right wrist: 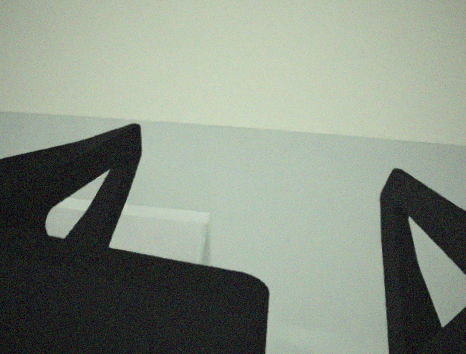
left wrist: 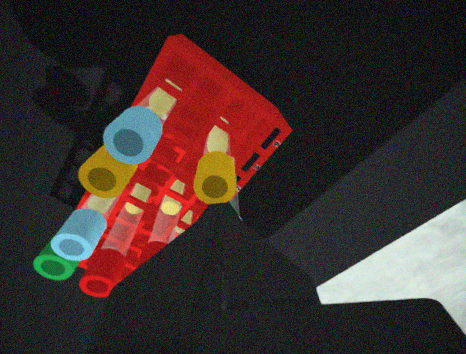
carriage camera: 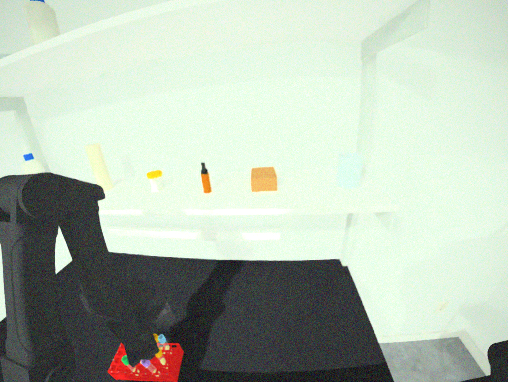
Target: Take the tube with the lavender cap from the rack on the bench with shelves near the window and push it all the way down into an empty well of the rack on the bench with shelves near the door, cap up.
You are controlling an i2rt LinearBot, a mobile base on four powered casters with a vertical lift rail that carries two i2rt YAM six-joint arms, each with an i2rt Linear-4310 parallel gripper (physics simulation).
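Places are measured from the left arm's base along level axes (x left, y back, z up), in millimetres.
Where they show: left gripper, fingertip midpoint: (left wrist: 221, 207) (carriage camera: 152, 357); right gripper, fingertip midpoint: (right wrist: 263, 159).
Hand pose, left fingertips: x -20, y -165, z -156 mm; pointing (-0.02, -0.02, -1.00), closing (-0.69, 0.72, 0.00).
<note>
Each offset is from my left fingertips to the top centre of the thing. "spot": to the spot under its first point.
The red rack {spot: dz +7, dx +5, dy +20 mm} (carriage camera: 146, 363) stands on the dark bench top at the lower left of the carriage view and holds several capped tubes. The lavender cap {dz +11, dx +11, dy +14 mm} (carriage camera: 145, 363) shows at the rack's front, just below my left gripper (carriage camera: 140, 346); its tube looks tilted. In the left wrist view the rack {dz -51, dx +56, dy -16 mm} (left wrist: 172, 165) carries blue, yellow, red and green capped tubes. There my left gripper (left wrist: 221, 207) is shut and empty, its fingers pressed together by the nearer yellow cap {dz +11, dx -11, dy -12 mm} (left wrist: 215, 177). They hide the lavender cap. My right gripper (right wrist: 263, 159) is open and empty, facing a pale wall.
A white shelf behind the bench carries a cream cylinder {spot: dz +446, dx +278, dy -385 mm} (carriage camera: 98, 166), a yellow-lidded jar {spot: dz +390, dx +32, dy -353 mm} (carriage camera: 155, 179), an orange bottle {spot: dz +396, dx -155, dy -312 mm} (carriage camera: 205, 178), an orange box {spot: dz +385, dx -327, dy -306 mm} (carriage camera: 264, 179) and a pale blue jar {spot: dz +403, dx -570, dy -296 mm} (carriage camera: 349, 170). Grey floor shows at the lower right.
</note>
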